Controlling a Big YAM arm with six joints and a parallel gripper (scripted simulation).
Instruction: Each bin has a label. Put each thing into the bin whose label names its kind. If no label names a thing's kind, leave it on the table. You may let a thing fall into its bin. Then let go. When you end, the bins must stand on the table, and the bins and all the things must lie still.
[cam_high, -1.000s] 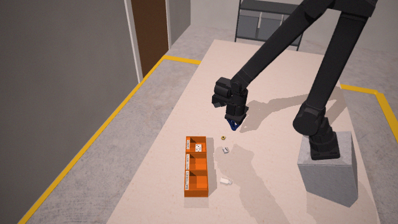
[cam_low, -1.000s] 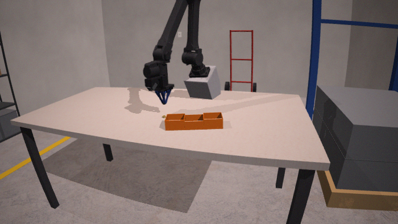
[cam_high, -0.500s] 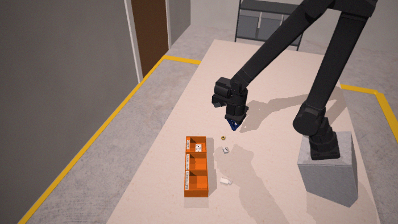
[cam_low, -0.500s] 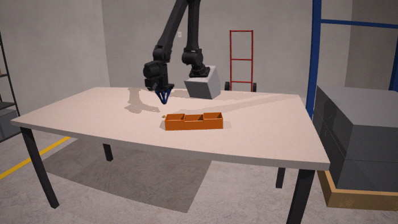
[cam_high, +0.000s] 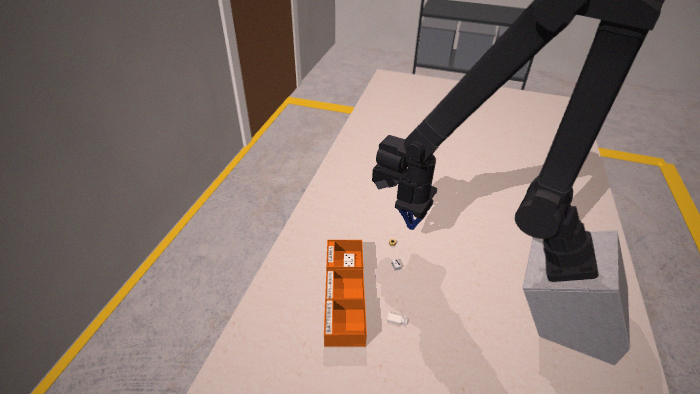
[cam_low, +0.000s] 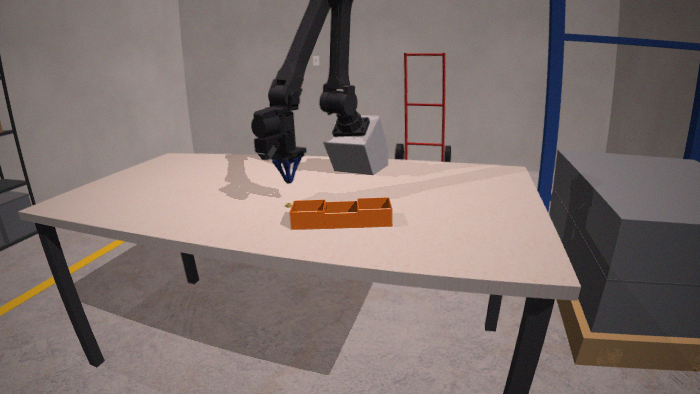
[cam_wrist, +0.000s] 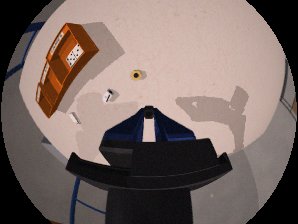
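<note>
The black nut is 10 mm below my hand. The rest, counted from my hand: grey thing (20 mm ahead, 80 mm to the left, 60 mm below); then white domino (120 mm ahead, 120 mm to the left, 60 mm below); then brass nut (40 mm ahead, 10 mm to the left, 70 mm below).
</note>
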